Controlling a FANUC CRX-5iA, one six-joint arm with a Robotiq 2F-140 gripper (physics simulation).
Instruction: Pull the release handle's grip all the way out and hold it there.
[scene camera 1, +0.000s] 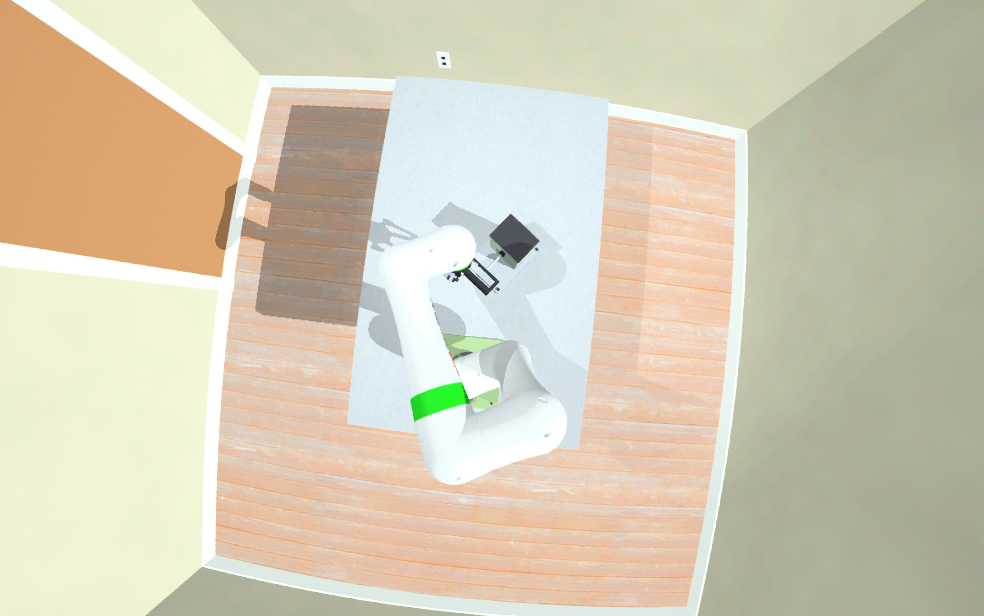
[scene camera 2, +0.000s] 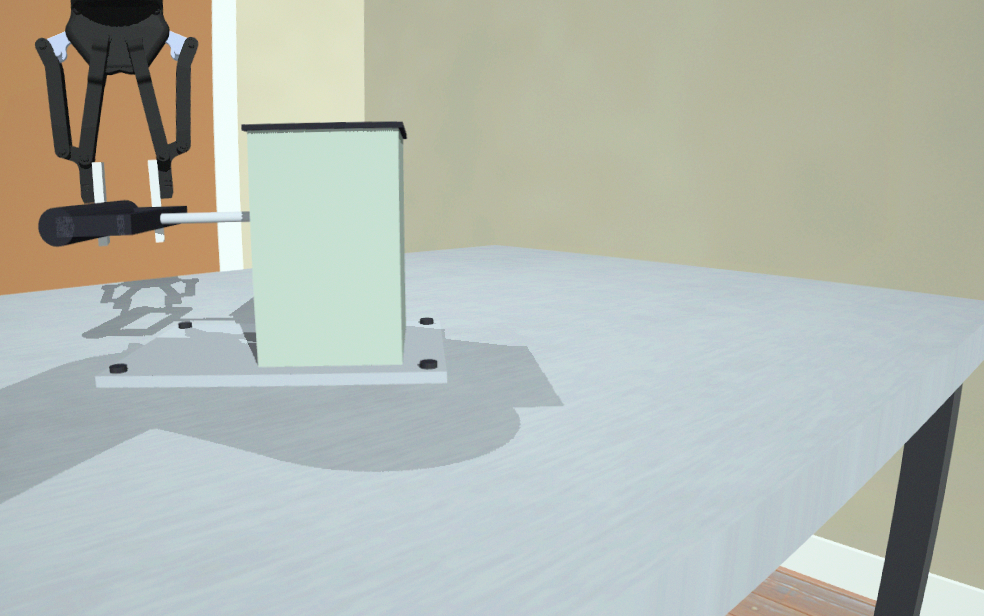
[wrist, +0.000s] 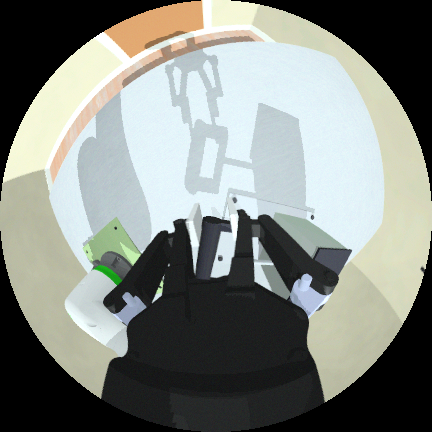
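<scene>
The release handle is a black rectangular frame with a thick round grip (scene camera 1: 476, 282) (scene camera 2: 61, 226) (wrist: 209, 245). It stands well out from a pale green housing (scene camera 1: 514, 238) (scene camera 2: 326, 246) (wrist: 305, 234) with a black lid. A long stretch of the white rod (scene camera 2: 203, 217) shows between frame and housing. My gripper (scene camera 2: 130, 221) (wrist: 214, 209) points down over the frame and is shut on the grip, with white finger pads on either side of it. In scene camera 1 the arm hides most of the gripper. The pads' exact contact with the grip is partly hidden.
The housing stands on a bolted base plate (scene camera 2: 196, 355) on the pale grey table (scene camera 1: 501, 145) (scene camera 2: 653, 406). The white arm (scene camera 1: 428, 334) reaches over the table from its light green mount (scene camera 1: 475, 342) (wrist: 112, 240). A wall stands behind the table's far end.
</scene>
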